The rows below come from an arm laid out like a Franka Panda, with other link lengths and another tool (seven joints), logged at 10 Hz.
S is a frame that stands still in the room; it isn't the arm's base.
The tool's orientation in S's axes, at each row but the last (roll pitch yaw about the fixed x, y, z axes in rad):
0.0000, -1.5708, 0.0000
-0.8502, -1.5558, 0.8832
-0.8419, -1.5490, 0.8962
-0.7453, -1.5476, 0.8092
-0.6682, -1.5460, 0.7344
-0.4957, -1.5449, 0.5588
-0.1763, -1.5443, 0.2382
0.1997, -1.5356, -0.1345
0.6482, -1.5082, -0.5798
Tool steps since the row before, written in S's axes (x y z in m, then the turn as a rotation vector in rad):
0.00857, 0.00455, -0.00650, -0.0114, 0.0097, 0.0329
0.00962, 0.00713, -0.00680, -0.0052, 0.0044, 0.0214
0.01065, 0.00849, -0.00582, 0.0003, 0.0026, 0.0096
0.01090, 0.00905, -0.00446, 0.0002, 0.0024, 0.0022
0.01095, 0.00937, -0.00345, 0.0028, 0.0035, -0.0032
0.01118, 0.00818, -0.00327, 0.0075, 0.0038, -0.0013
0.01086, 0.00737, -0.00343, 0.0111, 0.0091, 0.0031
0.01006, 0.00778, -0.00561, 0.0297, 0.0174, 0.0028
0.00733, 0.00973, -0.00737, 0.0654, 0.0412, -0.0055
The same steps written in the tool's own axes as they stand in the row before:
-0.00650, 0.00455, -0.00857, 0.0329, 0.0097, 0.0114
-0.00663, 0.00688, -0.00992, 0.0214, 0.0043, 0.0053
-0.00553, 0.00799, -0.01118, 0.0096, 0.0024, -0.0003
-0.00413, 0.00840, -0.01153, 0.0022, 0.0023, -0.0003
-0.00309, 0.00868, -0.01161, -0.0031, 0.0034, -0.0031
-0.00291, 0.00750, -0.01174, -0.0011, 0.0033, -0.0078
-0.00310, 0.00670, -0.01138, 0.0034, 0.0084, -0.0116
-0.00529, 0.00707, -0.01073, 0.0038, 0.0155, -0.0307
-0.00731, 0.00893, -0.00834, -0.0035, 0.0365, -0.0683

